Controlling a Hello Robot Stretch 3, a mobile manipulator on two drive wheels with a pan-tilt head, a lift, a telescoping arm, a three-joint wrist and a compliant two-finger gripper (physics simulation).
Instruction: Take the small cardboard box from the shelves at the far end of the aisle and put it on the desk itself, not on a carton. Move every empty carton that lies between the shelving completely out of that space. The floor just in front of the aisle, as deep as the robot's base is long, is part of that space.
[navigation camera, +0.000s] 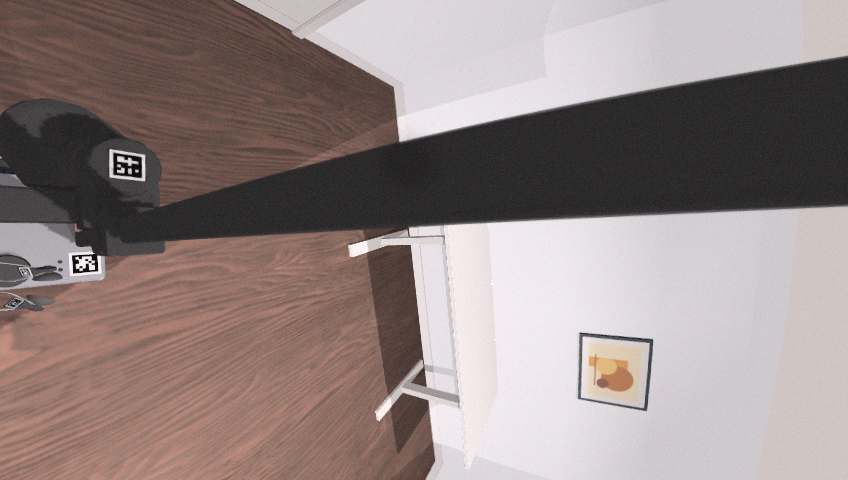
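Where they show: gripper, between the fingertips: (56, 288); robot's base, origin of its link: (8, 266).
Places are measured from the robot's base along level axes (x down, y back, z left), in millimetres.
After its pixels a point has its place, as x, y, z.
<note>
The white desk (474, 333) {-721, -582, 1604} stands against the wall right of the middle, with its legs on the wooden floor; the picture is turned sideways. No carton shows on the part of the desk top in view. My gripper (45, 287) {-380, -37, 64} is at the lower left, beside the edge of my base. Its two fingers stand apart, with nothing visible between them. It is well away from the desk. The small cardboard box, the empty cartons and the shelves do not show in this view.
My black mast (476, 160) {-1215, 68, 116} crosses the view and hides part of the wall and floor. My base (41, 240) {-160, 65, 56} is at the left edge. A framed picture (615, 371) {-1569, -959, 2177} hangs on the wall beyond the desk. White walls meet the brown wooden floor (267, 339) {0, -423, 716}.
</note>
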